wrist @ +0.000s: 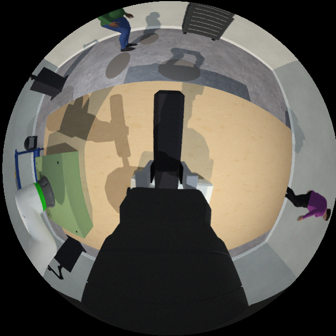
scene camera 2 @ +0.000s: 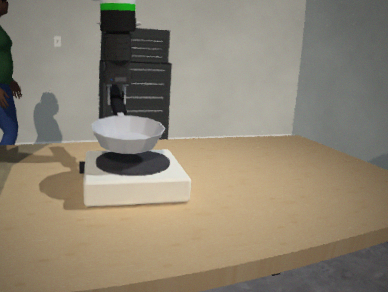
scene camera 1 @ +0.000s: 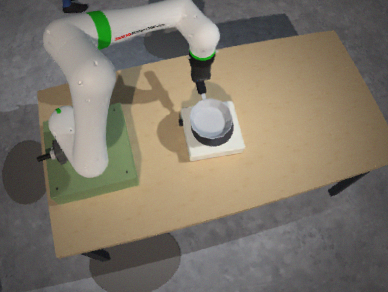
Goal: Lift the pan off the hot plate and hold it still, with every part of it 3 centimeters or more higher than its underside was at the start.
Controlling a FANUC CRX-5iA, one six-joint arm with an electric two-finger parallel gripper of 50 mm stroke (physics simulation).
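Places are measured from the arm's base along level axes (x ahead, y left, z up), in metres.
Where they show: gripper, fingertip midpoint: (scene camera 2: 116,103) (scene camera 1: 198,79).
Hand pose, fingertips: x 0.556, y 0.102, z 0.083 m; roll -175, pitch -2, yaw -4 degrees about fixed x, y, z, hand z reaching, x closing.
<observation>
Things, the pixels of their top centre, and the offset from my fingertips. "spot": a spot on its surface instead. Level surfaces: height alone.
- black burner disc, middle of its top: (scene camera 2: 129,159) (scene camera 1: 210,126) 0.003 m back, 0.177 m right, 0.115 m down
- white hot plate, surface spot: (scene camera 2: 135,193) (scene camera 1: 215,155) spot: 0.021 m back, 0.296 m right, 0.153 m down
- hot plate's black knob, middle of its top: (scene camera 2: 82,161) (scene camera 1: 180,121) 0.113 m back, 0.099 m right, 0.137 m down
- wooden table, its level: 0.188 m down
The pan (scene camera 1: 211,119) (scene camera 2: 128,135) is a light grey, faceted bowl with a dark handle (wrist: 168,122). It hangs roughly level above the black burner disc (scene camera 1: 216,141) (scene camera 2: 132,167), with a gap under it in the second scene view. The exact height of the gap cannot be read. The white hot plate (scene camera 1: 216,152) (scene camera 2: 135,193) (wrist: 206,192) stands on the table. My gripper (scene camera 1: 201,88) (scene camera 2: 117,95) (wrist: 166,167) is shut on the handle, one finger on each side, behind the bowl. In the wrist view the gripper body hides the bowl.
The hot plate's black knob (scene camera 1: 181,122) (scene camera 2: 82,167) sticks out at its left side. The wooden table (scene camera 1: 300,100) (scene camera 2: 280,200) (wrist: 240,150) carries the green base block (scene camera 1: 120,150) (wrist: 67,192) at the left. A dark drawer cabinet (scene camera 2: 150,80) (wrist: 207,21) stands behind the table.
</observation>
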